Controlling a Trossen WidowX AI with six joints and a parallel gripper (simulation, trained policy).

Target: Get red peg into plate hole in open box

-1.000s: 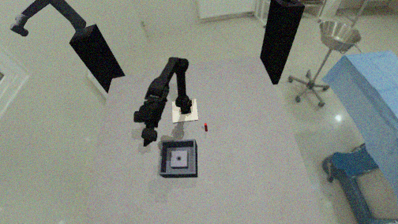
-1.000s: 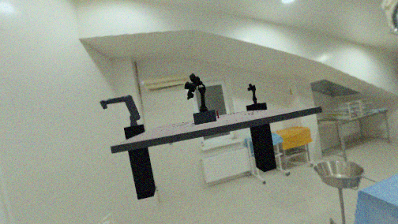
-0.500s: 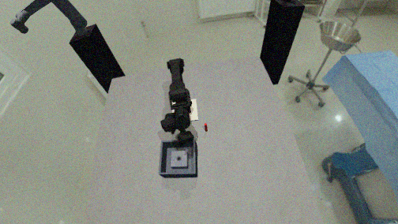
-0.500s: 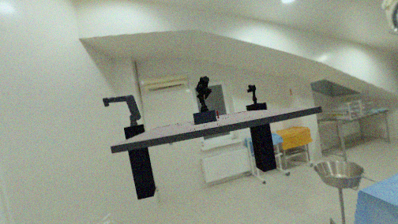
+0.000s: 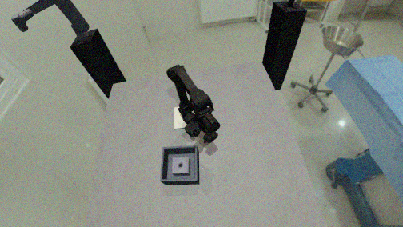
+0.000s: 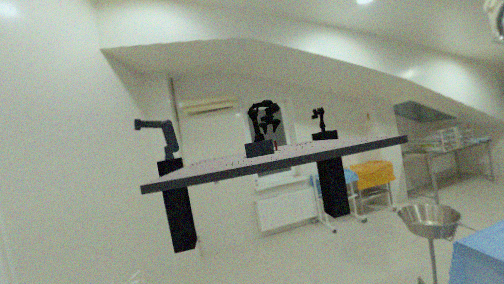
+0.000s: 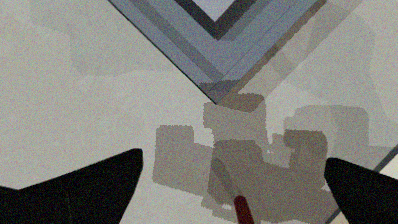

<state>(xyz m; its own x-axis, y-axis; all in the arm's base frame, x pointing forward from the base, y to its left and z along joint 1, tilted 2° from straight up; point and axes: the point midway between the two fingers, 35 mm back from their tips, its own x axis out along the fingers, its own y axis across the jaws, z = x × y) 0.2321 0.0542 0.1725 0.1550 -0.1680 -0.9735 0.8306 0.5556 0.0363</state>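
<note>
Right now the red peg is 6 cm behind my gripper tip, 5 cm to the left of it and 10 cm below it. The rest, counted from my gripper tip: plate (10 cm ahead, 13 cm to the right, 10 cm below); dark box (10 cm ahead, 13 cm to the right, 12 cm below).
</note>
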